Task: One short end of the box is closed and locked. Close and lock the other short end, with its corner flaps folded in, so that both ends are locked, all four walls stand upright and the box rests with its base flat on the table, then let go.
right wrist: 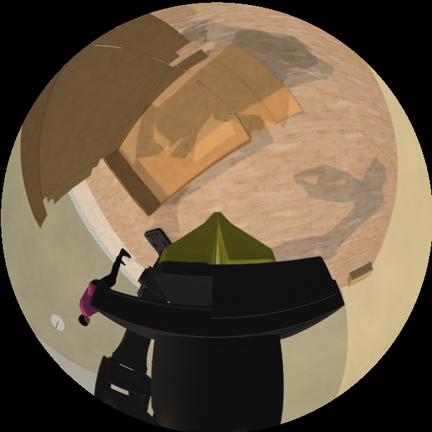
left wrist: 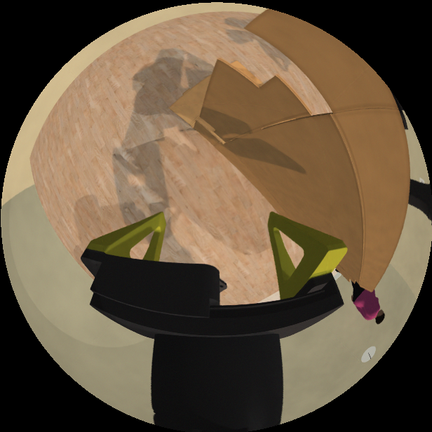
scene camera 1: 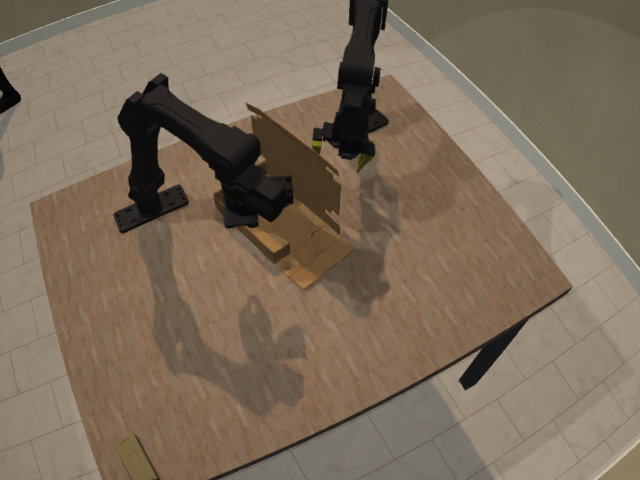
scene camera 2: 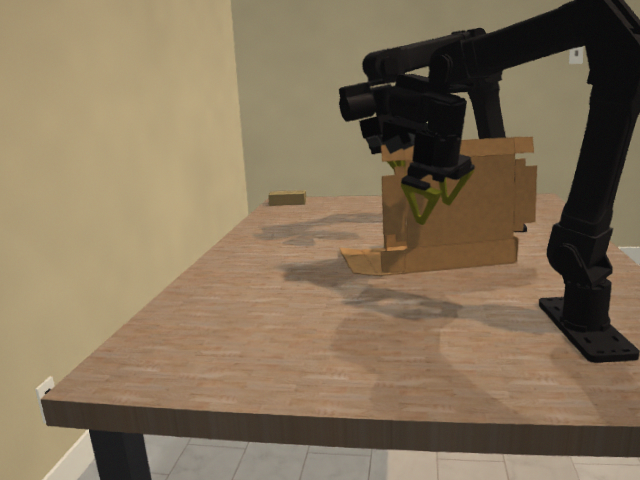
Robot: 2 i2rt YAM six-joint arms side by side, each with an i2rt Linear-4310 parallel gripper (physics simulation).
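Places are measured from the left arm's base along level axes (x ahead, y left, z up), in centimetres.
Pixels of known places: left gripper, between the fingertips: (scene camera 1: 336,167) (scene camera 2: 433,213); right gripper, between the fingertips: (scene camera 1: 243,222); left arm's base, origin of its link: (scene camera 2: 583,328); right arm's base, origin of its link: (scene camera 1: 150,209).
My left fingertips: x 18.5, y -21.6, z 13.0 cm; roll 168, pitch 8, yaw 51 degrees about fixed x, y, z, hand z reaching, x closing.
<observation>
For each thing: its top centre in the pictures, then the offset to it from my left fingertips. "spot": a spot on its surface instead.
- brown cardboard box, a spot on its surface: (scene camera 1: 302,219) spot: dx +0.1, dy -9.7, dz -12.7 cm
- open end's flap, a spot on its surface: (scene camera 2: 364,262) (scene camera 1: 322,257) spot: dx +11.9, dy -12.0, dz -12.6 cm
- corner flap, a spot on its surface: (scene camera 1: 280,251) spot: dx +6.9, dy -20.5, dz -9.2 cm
- small yellowish block, centre of its top: (scene camera 1: 134,460) (scene camera 2: 287,192) dx +31.9, dy -72.9, dz -9.5 cm
The brown cardboard box (scene camera 1: 302,219) (right wrist: 195,125) rests on the table, its lid (scene camera 1: 297,160) (scene camera 2: 465,201) (left wrist: 320,175) (right wrist: 100,105) raised. The closed end (right wrist: 132,182) is at the lower left in the right wrist view. The open end's flap (scene camera 1: 330,253) (scene camera 2: 364,262) (right wrist: 260,95) lies outward, low over the table. One corner flap (scene camera 1: 280,251) (right wrist: 243,127) is folded in; the lid-side one (scene camera 2: 392,260) (right wrist: 190,62) sticks outward. My left gripper (scene camera 1: 337,161) (scene camera 2: 435,212) (left wrist: 216,217) is open and empty beyond the lid's outer face. My right gripper (right wrist: 216,217) is shut and empty above the near long side; its fingertips are hidden in scene camera 1.
A small yellowish block (scene camera 1: 135,457) (scene camera 2: 286,197) (right wrist: 360,274) lies near a table corner, away from the box. The raised lid stands between the two grippers. The right arm hangs over the box and hides part of it in scene camera 1.
</observation>
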